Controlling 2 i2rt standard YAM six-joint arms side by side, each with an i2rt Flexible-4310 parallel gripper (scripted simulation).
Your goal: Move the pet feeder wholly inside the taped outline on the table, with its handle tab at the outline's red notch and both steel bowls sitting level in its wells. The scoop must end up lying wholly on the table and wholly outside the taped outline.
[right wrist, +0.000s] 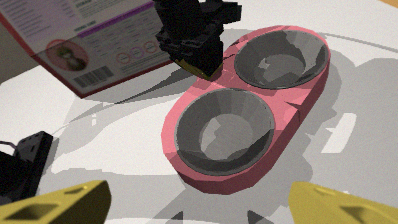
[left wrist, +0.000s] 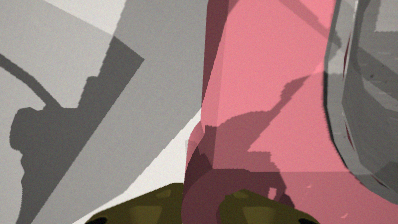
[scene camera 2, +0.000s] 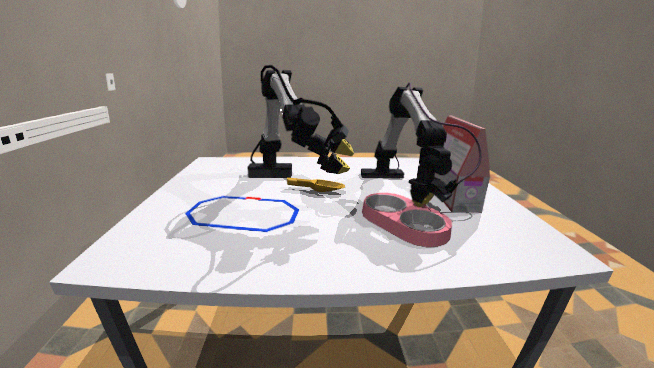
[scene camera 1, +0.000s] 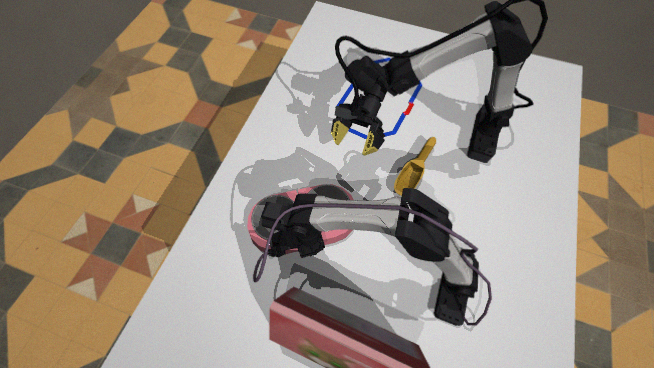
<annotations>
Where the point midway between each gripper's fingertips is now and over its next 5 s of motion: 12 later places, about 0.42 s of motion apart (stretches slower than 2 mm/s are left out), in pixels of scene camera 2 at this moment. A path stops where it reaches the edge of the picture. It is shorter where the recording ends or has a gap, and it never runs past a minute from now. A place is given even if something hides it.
My left gripper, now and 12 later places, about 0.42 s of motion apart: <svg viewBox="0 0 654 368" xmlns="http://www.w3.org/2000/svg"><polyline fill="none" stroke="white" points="420,206 415,205 406,205 402,205 394,204 382,203 381,203 381,196 384,178 396,146 393,115 382,111 378,112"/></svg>
My right gripper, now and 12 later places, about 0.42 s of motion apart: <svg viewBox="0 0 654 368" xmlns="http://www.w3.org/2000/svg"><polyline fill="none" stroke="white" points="351,161 348,165 343,168 340,168 335,168 329,168 323,168 319,166 316,161 322,166 344,172 364,174 373,185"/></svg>
</annotations>
